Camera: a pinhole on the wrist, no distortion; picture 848 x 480 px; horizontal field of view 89.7 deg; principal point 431.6 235.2 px. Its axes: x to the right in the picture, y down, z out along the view. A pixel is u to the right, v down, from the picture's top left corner.
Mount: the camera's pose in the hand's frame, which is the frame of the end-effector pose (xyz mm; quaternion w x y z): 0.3 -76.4 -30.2 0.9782 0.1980 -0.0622 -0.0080
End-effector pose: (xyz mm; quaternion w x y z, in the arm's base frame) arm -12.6 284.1 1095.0 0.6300 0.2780 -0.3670 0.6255
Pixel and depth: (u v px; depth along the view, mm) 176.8 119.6 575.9
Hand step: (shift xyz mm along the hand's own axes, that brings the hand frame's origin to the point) -411.8 -429.0 394.6
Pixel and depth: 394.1 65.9 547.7
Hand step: -113.9 -486.5 380.1
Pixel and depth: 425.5 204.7 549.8
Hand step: -75.8 -324.8 456.0
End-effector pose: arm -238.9 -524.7 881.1 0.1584 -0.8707 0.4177 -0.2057
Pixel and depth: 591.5 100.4 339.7
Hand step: 85.3 -311.8 253.6
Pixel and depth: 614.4 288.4 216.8
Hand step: 65.2 -139.0 189.5
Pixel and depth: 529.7 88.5 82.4
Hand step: 9.1 -135.1 36.3
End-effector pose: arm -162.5 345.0 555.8 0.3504 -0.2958 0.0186 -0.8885
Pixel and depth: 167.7 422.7 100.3
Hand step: -74.2 -72.0 71.2
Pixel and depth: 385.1 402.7 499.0
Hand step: -117.8 -86.3 495.5
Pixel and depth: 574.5 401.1 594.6
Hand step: 121.8 -100.9 626.7
